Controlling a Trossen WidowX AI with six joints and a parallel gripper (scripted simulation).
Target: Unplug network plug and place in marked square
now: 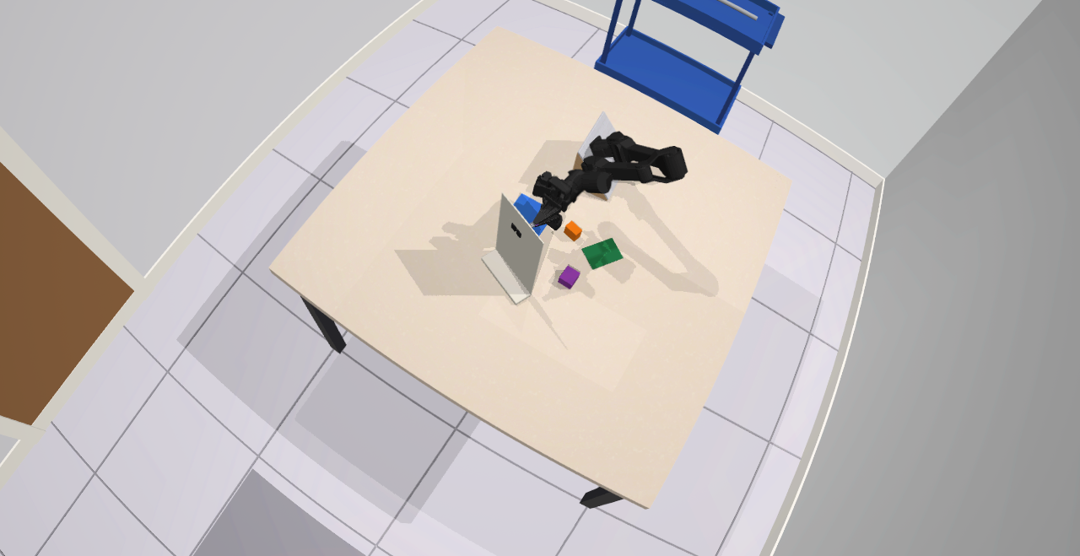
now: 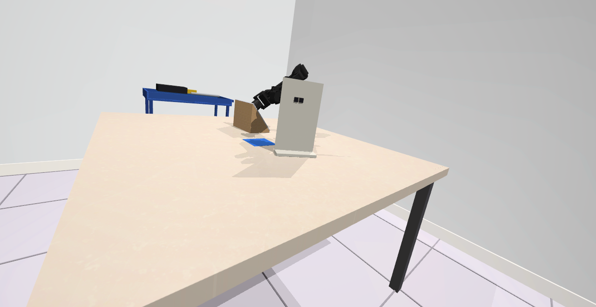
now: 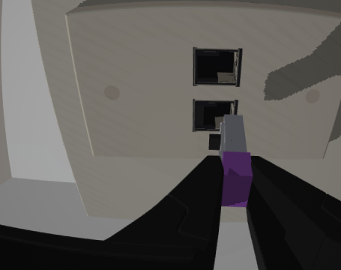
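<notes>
My gripper tip is now 130 mm past the blue square, 90 mm to the left of it and 220 mm above it. From my gripper tip the other things lie so: purple plug (right at my gripper tip); then upright grey panel (50 mm ahead, 20 mm to the right, 80 mm below).
</notes>
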